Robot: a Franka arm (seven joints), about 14 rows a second.
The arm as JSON. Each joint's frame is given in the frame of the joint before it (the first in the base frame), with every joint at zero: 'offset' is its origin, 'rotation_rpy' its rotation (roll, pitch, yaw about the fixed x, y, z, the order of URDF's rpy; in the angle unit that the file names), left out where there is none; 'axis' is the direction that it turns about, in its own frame. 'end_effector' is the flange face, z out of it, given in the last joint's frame.
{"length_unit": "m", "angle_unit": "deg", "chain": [
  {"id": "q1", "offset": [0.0, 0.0, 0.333], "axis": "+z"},
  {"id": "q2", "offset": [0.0, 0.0, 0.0], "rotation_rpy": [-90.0, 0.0, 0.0], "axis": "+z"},
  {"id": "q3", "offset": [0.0, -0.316, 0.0], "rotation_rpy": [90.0, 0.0, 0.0], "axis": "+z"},
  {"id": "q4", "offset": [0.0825, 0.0, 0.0], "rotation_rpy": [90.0, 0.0, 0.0], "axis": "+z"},
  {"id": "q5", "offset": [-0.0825, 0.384, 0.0], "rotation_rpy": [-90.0, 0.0, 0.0], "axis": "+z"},
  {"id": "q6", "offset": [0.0, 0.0, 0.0], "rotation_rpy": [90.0, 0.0, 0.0], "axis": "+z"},
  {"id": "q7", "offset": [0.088, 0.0, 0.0], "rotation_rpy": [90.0, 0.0, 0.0], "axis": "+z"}
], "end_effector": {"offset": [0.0, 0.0, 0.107]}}
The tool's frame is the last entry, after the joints.
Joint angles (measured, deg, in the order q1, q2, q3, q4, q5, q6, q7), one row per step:
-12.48 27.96 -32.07 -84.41 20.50 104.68 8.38
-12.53 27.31 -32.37 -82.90 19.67 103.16 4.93
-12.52 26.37 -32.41 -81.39 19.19 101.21 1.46
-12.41 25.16 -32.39 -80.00 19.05 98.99 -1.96
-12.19 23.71 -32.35 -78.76 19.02 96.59 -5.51
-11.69 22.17 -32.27 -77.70 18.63 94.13 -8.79
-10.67 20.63 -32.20 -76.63 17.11 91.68 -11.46
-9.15 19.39 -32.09 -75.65 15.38 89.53 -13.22
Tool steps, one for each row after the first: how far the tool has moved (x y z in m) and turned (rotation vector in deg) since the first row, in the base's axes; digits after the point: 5 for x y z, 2 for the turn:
-0.00115 -0.00122 0.01752 -0.77 -0.44 3.86
-0.00162 0.00141 0.03702 -0.98 -1.12 7.94
-0.00268 0.00657 0.05797 -0.78 -2.05 12.01
-0.00485 0.01366 0.07994 -0.39 -3.12 16.31
-0.00703 0.02352 0.10105 -0.07 -3.82 20.69
-0.00826 0.03674 0.12185 -0.42 -3.54 25.07
-0.00620 0.05379 0.13895 -0.91 -2.81 28.95

